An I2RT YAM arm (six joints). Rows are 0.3 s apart.
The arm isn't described. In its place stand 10 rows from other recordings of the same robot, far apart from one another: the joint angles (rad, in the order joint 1, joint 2, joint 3, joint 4, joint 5, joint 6), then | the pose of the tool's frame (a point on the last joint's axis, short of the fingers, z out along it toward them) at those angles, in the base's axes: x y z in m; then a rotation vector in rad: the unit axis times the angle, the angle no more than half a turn.
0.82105 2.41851 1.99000 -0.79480 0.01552 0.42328 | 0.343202, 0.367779, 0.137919, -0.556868, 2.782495, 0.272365
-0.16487 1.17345 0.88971 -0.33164 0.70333 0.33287 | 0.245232, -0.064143, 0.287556, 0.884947, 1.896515, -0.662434
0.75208 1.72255 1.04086 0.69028 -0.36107 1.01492 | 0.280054, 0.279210, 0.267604, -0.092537, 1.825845, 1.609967
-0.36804 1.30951 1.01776 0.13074 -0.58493 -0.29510 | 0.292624, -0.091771, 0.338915, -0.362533, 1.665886, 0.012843
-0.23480 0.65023 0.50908 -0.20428 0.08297 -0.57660 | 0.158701, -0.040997, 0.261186, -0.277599, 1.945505, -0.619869
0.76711 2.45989 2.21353 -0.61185 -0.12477 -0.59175 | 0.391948, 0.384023, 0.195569, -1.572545, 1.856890, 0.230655
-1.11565 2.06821 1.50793 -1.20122 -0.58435 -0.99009 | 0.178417, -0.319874, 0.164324, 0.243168, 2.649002, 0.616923
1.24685 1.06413 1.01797 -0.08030 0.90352 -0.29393 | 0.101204, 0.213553, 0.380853, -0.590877, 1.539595, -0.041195
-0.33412 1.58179 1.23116 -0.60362 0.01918 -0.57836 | 0.318115, -0.111151, 0.260265, -0.305268, 2.551725, -0.382658
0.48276 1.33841 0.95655 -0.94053 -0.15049 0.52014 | 0.206339, 0.114173, 0.228939, 0.027584, 2.972854, 0.374934
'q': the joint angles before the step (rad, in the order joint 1, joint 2, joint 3, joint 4, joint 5, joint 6). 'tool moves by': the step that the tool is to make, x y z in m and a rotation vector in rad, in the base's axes. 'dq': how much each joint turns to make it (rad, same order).
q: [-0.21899, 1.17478, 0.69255, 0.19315, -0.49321, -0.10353]
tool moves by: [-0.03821, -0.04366, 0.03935, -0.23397, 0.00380, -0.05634]
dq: [-0.22504, -0.12297, 0.12378, -0.33252, -0.08670, -0.30870]
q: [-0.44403, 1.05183, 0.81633, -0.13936, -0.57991, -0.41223]
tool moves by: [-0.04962, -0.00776, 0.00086, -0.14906, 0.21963, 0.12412]
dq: [-0.16082, -0.07076, 0.09811, -0.55180, -0.11318, -0.44177]
